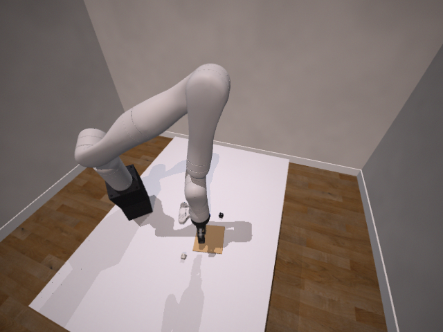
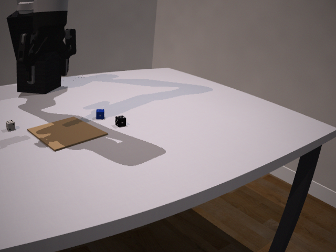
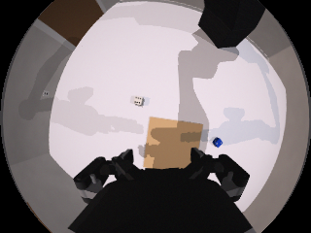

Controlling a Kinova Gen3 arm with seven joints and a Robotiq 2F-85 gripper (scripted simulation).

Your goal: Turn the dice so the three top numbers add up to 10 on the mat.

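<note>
Right now the white die is 7 cm behind my hand, 9 cm to the right of it and 12 cm below it. From my hand the other things lie so: blue die (4 cm behind, 15 cm to the left, 12 cm below); then tan mat (1 cm ahead, 4 cm to the left, 13 cm below); then black die (2 cm ahead, 17 cm to the left, 12 cm below).
</note>
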